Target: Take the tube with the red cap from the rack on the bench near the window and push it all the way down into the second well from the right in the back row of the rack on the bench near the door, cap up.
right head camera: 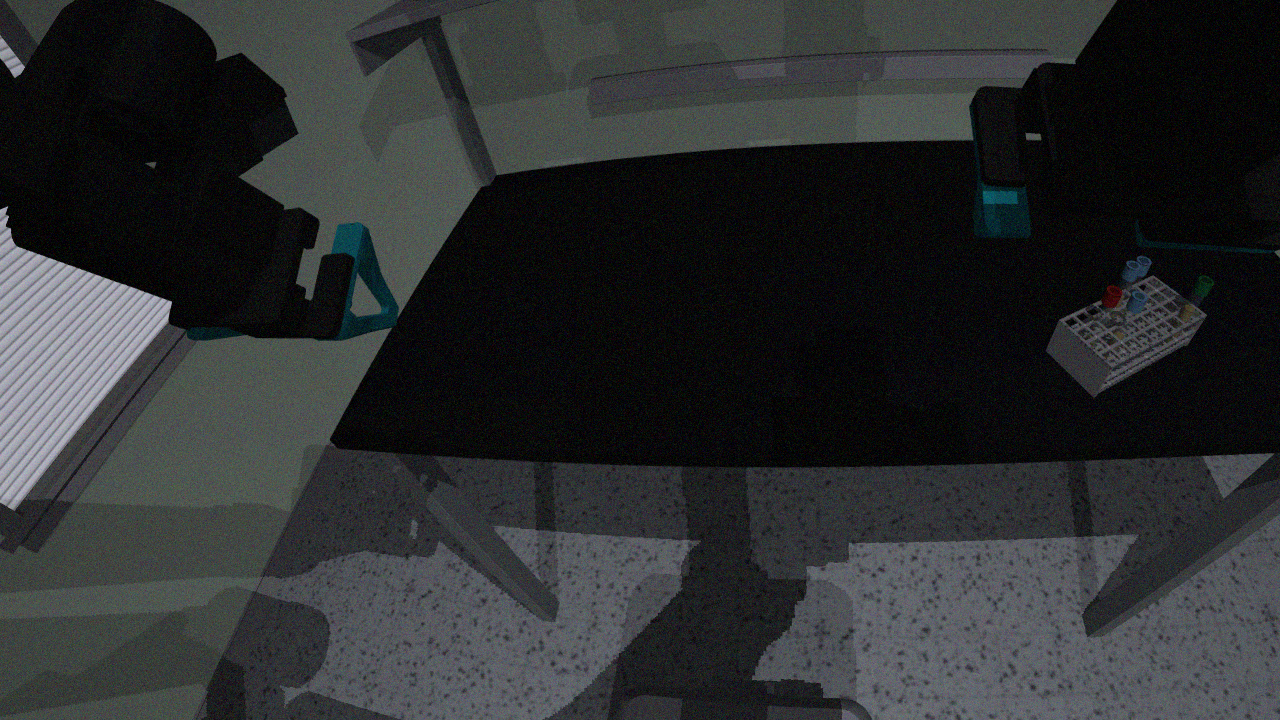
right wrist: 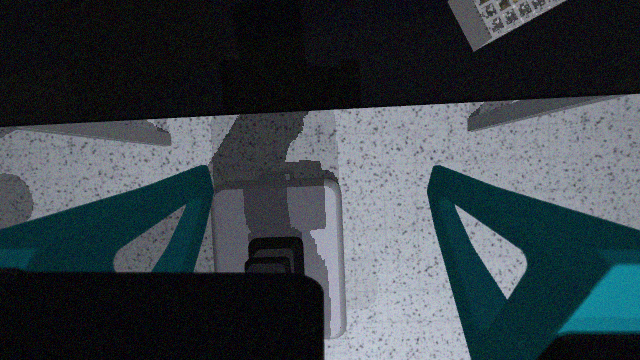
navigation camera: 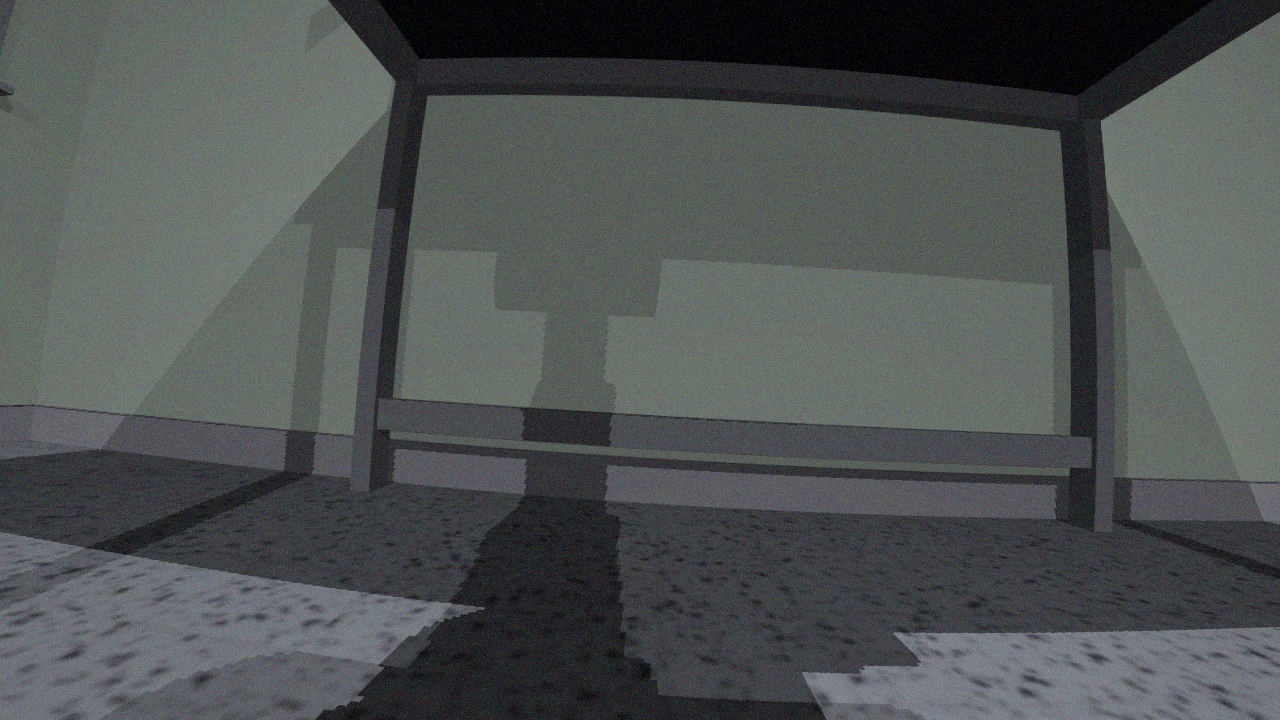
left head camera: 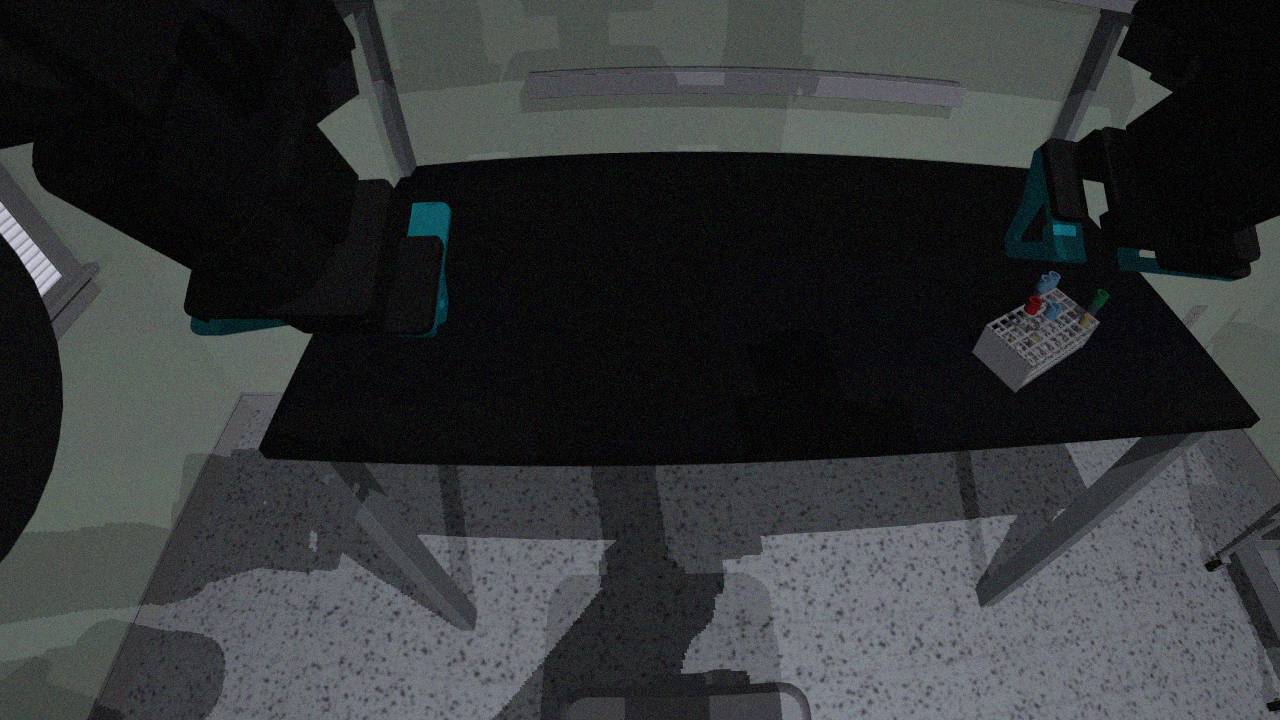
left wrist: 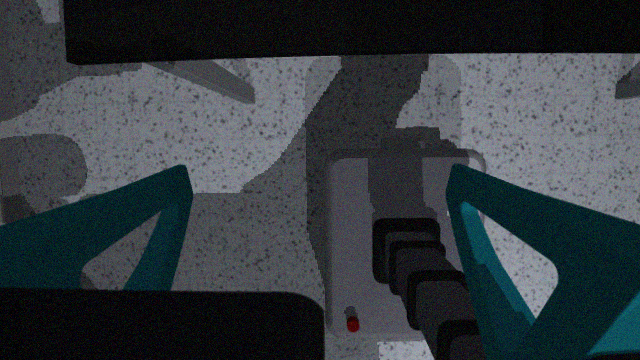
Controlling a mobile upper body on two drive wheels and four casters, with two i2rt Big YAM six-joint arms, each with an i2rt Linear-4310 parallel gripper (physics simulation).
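Frame: origin at the left arm's base, x ahead, y left, z up, level; metres.
Seen in the pictures: left gripper, fingertip midpoint: [right head camera: 341, 318] [left head camera: 371, 311] [left wrist: 319, 179]; right gripper, fingertip midpoint: [right head camera: 1058, 230] [right wrist: 320, 177] [left head camera: 1065, 254].
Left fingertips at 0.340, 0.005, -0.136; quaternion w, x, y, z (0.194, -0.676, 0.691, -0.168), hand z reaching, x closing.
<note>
A point is followed by its place in that frame, as x, y, z.
The red-capped tube [left head camera: 1032, 305] @[0.607, -0.689, -0.380] [right head camera: 1111, 296] @[0.606, -0.690, -0.380] stands cap up in a white rack [left head camera: 1000, 360] @[0.588, -0.670, -0.470] [right head camera: 1076, 359] @[0.588, -0.670, -0.469] at the right of the black bench [left head camera: 626, 313] @[0.718, -0.133, -0.496] [right head camera: 716, 313] @[0.714, -0.195, -0.496]. A corner of the rack [right wrist: 469, 26] @[0.580, -0.675, -0.474] shows in the right wrist view. Blue-capped tubes [left head camera: 1052, 309] @[0.598, -0.718, -0.379] [right head camera: 1136, 300] @[0.597, -0.718, -0.378] and a green-capped tube [left head camera: 1100, 298] @[0.625, -0.824, -0.381] [right head camera: 1203, 286] @[0.625, -0.825, -0.381] stand near it. My right gripper [left head camera: 1100, 261] @[0.370, -0.449, -0.118] [right head camera: 1078, 240] @[0.370, -0.449, -0.118] [right wrist: 320, 177] @[0.370, -0.449, -0.118] is open and empty, appearing just above and behind the rack. My left gripper [left head camera: 317, 329] [right head camera: 290, 329] [left wrist: 319, 179] @[0.340, 0.005, -0.136] is open and empty by the bench's left end. The door-side rack does not show.
A window blind [right head camera: 53, 376] @[0.540, 1.337, -0.424] is at the left. Bench legs [left head camera: 411, 555] @[0.512, 0.305, -0.928] [navigation camera: 1090, 358] @[1.159, -1.079, -1.076] and a low crossbar [navigation camera: 733, 437] @[1.153, -0.371, -1.260] stand before the wall. Part of a cart [left head camera: 1257, 573] @[0.425, -1.935, -1.246] shows at the right edge. My base [left wrist: 350, 200] @[0.163, -0.049, -1.150] [right wrist: 265, 210] @[0.211, -0.189, -1.150] is in front of the bench.
</note>
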